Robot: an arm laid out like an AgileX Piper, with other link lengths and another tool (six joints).
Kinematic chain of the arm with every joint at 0, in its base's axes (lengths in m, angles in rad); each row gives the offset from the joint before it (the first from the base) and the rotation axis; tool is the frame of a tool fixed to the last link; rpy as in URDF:
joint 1: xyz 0 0 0.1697 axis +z
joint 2: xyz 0 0 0 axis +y
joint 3: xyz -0.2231 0 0.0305 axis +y
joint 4: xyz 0.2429 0 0.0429 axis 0.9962 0 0.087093
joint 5: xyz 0 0 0 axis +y
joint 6: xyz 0.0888 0 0.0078 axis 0.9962 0 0.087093
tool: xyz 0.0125 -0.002 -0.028 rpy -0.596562 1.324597 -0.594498
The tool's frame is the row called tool.
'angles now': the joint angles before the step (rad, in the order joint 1, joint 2, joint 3, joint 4, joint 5, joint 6). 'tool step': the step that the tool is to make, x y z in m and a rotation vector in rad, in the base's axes. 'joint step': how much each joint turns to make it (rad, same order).
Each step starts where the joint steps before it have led.
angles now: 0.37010 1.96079 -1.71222 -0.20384 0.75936 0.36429
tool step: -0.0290 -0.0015 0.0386 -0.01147 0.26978 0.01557
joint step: 0.00010 -0.00722 -0.17437 0.14214 0.43066 -0.09513
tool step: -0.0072 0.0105 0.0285 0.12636 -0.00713 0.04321
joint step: -0.00002 -0.02052 -0.08138 0.13095 0.04952 -0.03704
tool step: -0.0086 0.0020 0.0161 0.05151 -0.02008 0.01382
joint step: 0.00181 -0.04192 -0.00168 0.04388 0.00673 -0.00576
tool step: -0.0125 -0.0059 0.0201 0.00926 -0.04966 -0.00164
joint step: 0.00007 -0.07402 0.02218 -0.00962 0.00221 0.00013
